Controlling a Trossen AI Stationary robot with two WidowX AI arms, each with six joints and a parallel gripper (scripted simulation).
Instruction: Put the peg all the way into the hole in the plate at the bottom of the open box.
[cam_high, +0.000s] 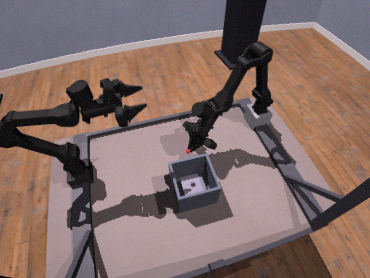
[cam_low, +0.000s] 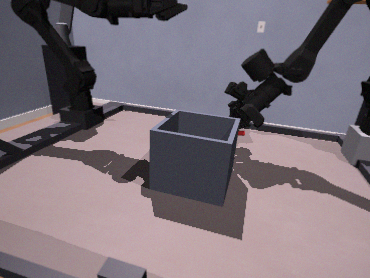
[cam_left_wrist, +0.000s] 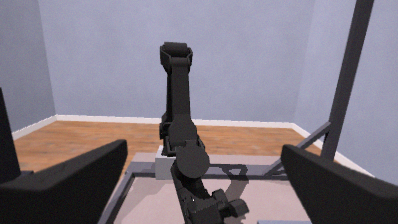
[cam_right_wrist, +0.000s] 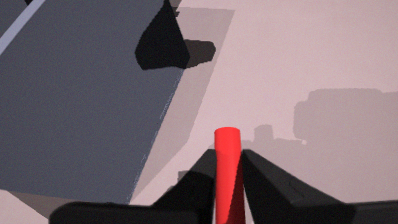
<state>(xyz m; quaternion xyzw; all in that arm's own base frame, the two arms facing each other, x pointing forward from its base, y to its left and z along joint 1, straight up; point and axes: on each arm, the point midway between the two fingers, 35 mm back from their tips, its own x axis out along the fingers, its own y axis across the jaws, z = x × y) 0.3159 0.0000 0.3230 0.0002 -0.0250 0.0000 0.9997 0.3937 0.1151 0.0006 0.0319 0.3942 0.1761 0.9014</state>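
My right gripper is now 2 cm above the red peg. From my right hand the other things lie so: light plate (16 cm behind, 7 cm to the left, 4 cm below).
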